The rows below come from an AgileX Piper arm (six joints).
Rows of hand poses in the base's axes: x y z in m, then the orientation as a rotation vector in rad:
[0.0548, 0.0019, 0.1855, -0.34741, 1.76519, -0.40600]
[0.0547, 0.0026, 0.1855, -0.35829, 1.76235, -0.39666]
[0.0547, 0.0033, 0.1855, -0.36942, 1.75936, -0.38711]
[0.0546, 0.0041, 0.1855, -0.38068, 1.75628, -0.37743]
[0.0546, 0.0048, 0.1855, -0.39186, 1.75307, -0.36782]
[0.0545, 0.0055, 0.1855, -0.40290, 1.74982, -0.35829]
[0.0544, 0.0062, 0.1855, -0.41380, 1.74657, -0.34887]
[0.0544, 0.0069, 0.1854, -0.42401, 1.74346, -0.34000]
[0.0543, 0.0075, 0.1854, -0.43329, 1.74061, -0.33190]
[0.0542, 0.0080, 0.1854, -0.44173, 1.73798, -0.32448]
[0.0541, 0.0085, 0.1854, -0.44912, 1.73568, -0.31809]
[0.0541, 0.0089, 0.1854, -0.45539, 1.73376, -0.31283]
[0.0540, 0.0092, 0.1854, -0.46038, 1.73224, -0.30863]
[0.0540, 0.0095, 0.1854, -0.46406, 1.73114, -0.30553]
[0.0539, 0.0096, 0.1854, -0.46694, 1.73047, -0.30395]
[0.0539, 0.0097, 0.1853, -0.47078, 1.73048, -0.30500]
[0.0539, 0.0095, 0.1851, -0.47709, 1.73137, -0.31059]
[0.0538, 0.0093, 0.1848, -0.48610, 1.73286, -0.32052]
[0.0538, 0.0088, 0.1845, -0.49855, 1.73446, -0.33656]
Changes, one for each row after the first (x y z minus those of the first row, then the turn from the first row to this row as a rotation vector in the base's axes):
[-0.0001, 0.0007, 0.0000, 0.00029, 0.00016, 0.01270]
[-0.0001, 0.0014, 0.0000, 0.00056, 0.00030, 0.02571]
[-0.0002, 0.0022, 0.0000, 0.00083, 0.00044, 0.03890]
[-0.0002, 0.0029, 0.0000, 0.00108, 0.00049, 0.05202]
[-0.0003, 0.0036, 0.0000, 0.00134, 0.00053, 0.06502]
[-0.0004, 0.0043, 0.0000, 0.00159, 0.00057, 0.07787]
[-0.0004, 0.0050, -0.0001, 0.00184, 0.00061, 0.08995]
[-0.0005, 0.0056, -0.0001, 0.00209, 0.00066, 0.10095]
[-0.0006, 0.0061, -0.0001, 0.00234, 0.00071, 0.11100]
[-0.0007, 0.0066, -0.0001, 0.00248, 0.00078, 0.11974]
[-0.0007, 0.0070, -0.0001, 0.00248, 0.00088, 0.12705]
[-0.0008, 0.0073, -0.0001, 0.00250, 0.00098, 0.13288]
[-0.0008, 0.0076, -0.0001, 0.00251, 0.00108, 0.13717]
[-0.0009, 0.0077, -0.0001, 0.00196, 0.00130, 0.14002]
[-0.0009, 0.0078, -0.0002, -0.00085, 0.00228, 0.14187]
[-0.0009, 0.0076, -0.0004, -0.00803, 0.00453, 0.14256]
[-0.0010, 0.0074, -0.0007, -0.01958, 0.00788, 0.14243]
[-0.0010, 0.0069, -0.0010, -0.03712, 0.01203, 0.14107]

